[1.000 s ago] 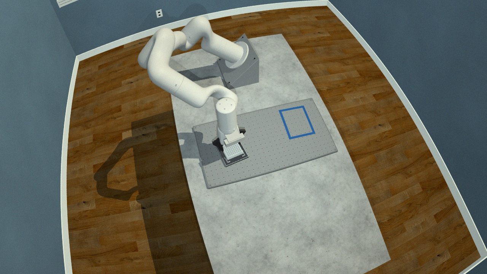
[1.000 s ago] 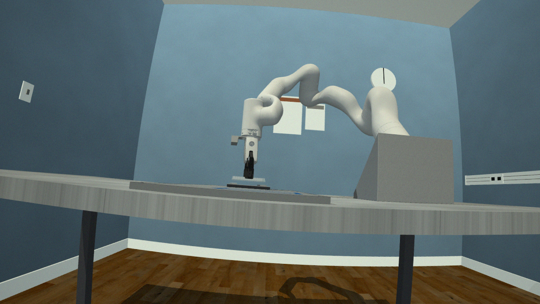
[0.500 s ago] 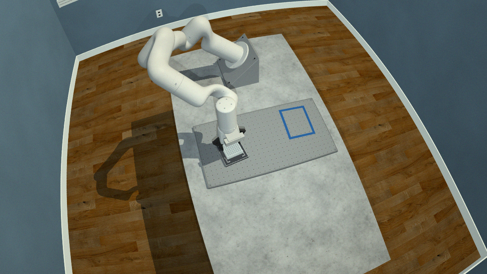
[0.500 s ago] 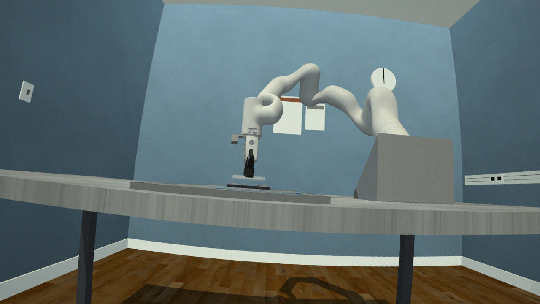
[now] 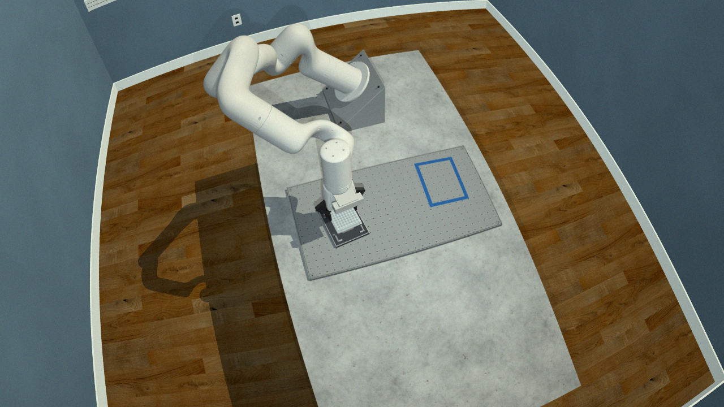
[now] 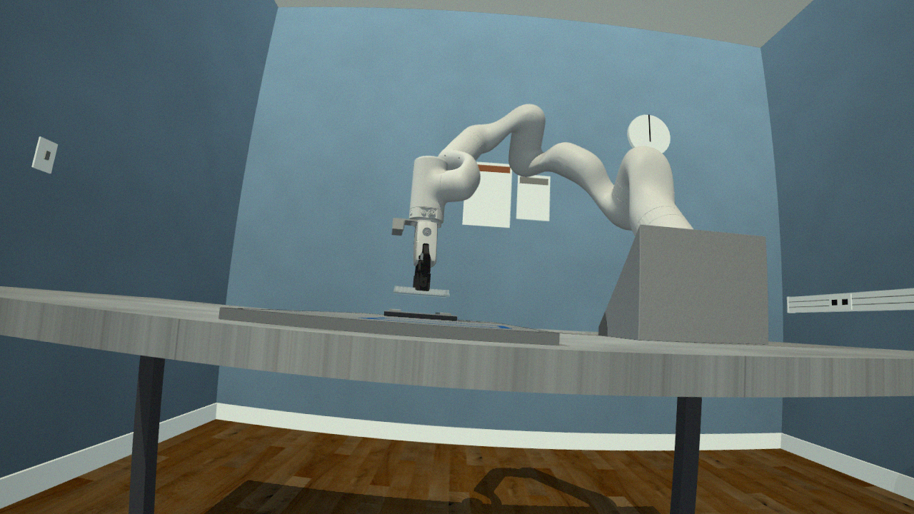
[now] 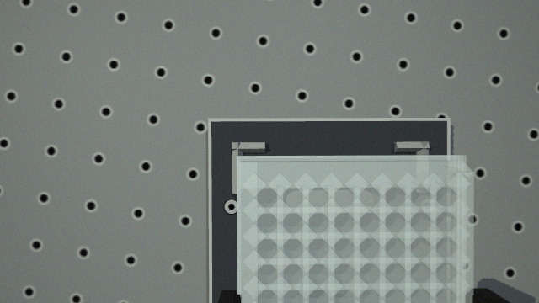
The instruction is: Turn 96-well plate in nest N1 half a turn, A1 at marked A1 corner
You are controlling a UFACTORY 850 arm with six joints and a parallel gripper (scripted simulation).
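My hand is 70 mm above the dark plate nest. The rest, counted from my hand: 96-well plate: 10 mm below.
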